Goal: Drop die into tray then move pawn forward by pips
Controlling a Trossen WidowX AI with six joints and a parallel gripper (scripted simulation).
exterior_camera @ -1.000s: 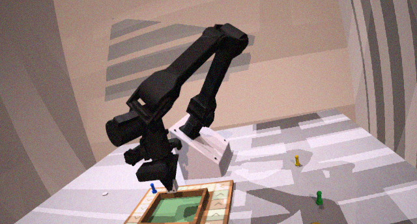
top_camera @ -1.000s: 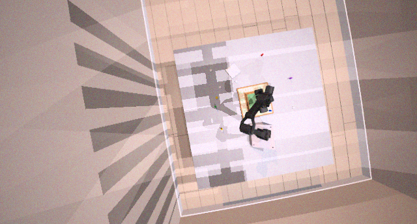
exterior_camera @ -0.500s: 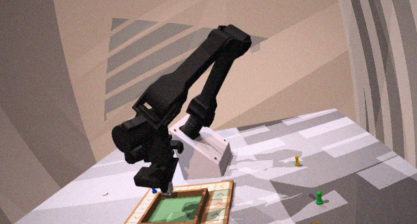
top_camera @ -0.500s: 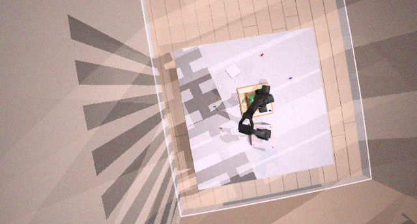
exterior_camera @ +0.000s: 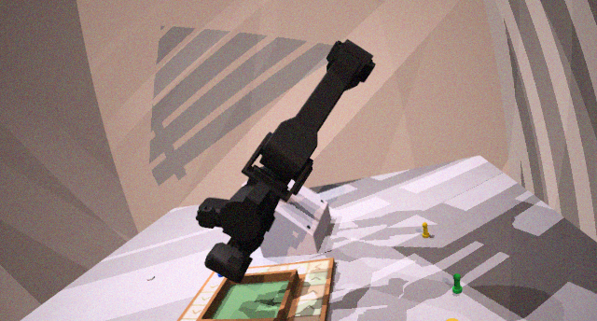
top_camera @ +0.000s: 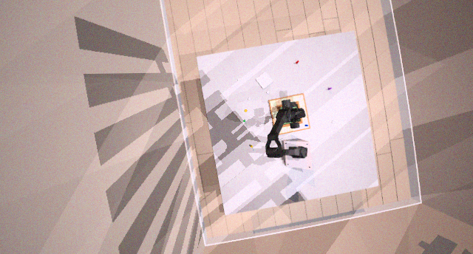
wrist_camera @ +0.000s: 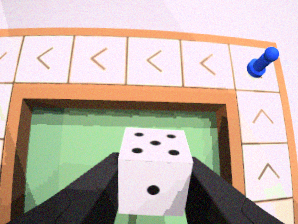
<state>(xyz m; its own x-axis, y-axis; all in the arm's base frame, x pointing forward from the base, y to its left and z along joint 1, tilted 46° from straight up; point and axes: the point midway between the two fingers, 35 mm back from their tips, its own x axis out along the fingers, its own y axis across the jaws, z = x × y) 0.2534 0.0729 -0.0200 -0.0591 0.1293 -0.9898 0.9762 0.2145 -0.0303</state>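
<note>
Now: gripper tip 8 cm past the blue pawn, 10 cm to the left of it and 6 cm above it. From my gripper tip the other things lie so: purple pawn (21 cm ahead, 30 cm to the right, 7 cm below); green pawn (4 cm behind, 39 cm to the left, 7 cm below); white die (right at my gripper tip).
</note>
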